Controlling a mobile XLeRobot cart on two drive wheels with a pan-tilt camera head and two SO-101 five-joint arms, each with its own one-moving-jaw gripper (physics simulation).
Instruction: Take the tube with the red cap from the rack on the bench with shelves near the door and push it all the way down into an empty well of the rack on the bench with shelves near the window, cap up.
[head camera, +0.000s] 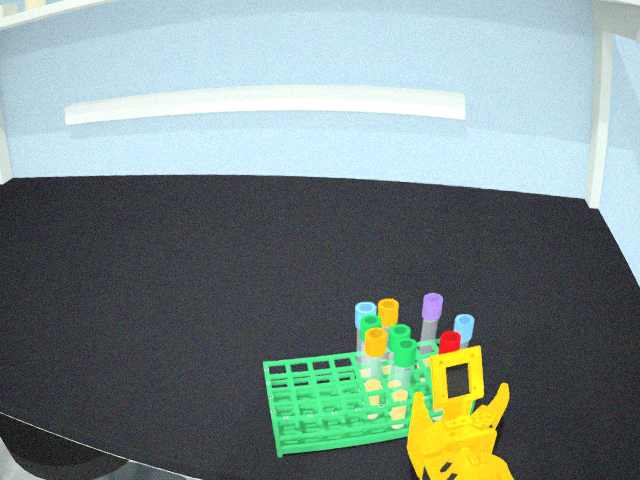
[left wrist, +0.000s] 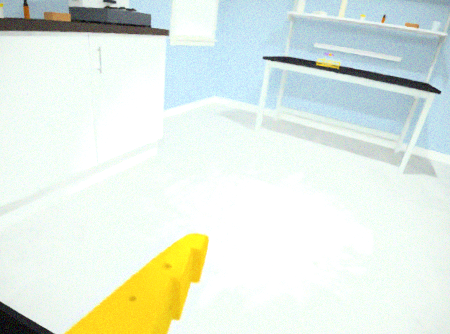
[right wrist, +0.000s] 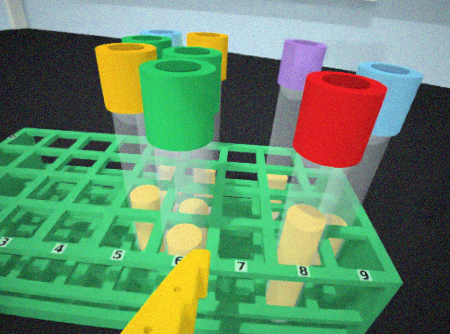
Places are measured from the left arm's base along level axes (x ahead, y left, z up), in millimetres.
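Pixels of known places: left end effector, tool point: (left wrist: 205, 253); right end effector, tool point: (head camera: 421, 395) (right wrist: 209, 267).
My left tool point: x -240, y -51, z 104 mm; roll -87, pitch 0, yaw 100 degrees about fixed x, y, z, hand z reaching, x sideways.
Ahead of a thing's pixels: the offset from my left tool point to its top centre. "*": to the spot under its first point. Level surfaces: height alone.
The red-capped tube {3 mm up, 676 mm ahead, 190 mm right} (head camera: 449, 342) (right wrist: 340, 120) stands cap up in the green rack (head camera: 273, 413) (right wrist: 380, 300), at column 8 near the numbered front edge. My right gripper (head camera: 460, 391) (right wrist: 197, 275) is open and empty; its notched jaw shows in the right wrist view in front of columns 6 and 7, left of the red-capped tube. In the head camera, the gripper hides this tube's lower part. My left gripper (left wrist: 192, 260) is open and empty over the floor. In the left wrist view, a small yellow rack (left wrist: 328, 65) with tubes stands on the far bench {117 mm down} (left wrist: 370, 75).
Green-capped {2 mm up, 668 mm ahead, 148 mm right} (right wrist: 180, 105) and orange-capped {* 5 mm down, 676 mm ahead, 127 mm right} (right wrist: 125, 77) tubes stand left of the red one. A light-blue-capped tube {* 5 mm down, 691 mm ahead, 207 mm right} (right wrist: 392, 100) is close behind it at the right, and a purple-capped tube {* 6 mm down, 729 mm ahead, 179 mm right} (right wrist: 300, 65) behind it at the left. A white cabinet (left wrist: 45, 105) stands at the left.
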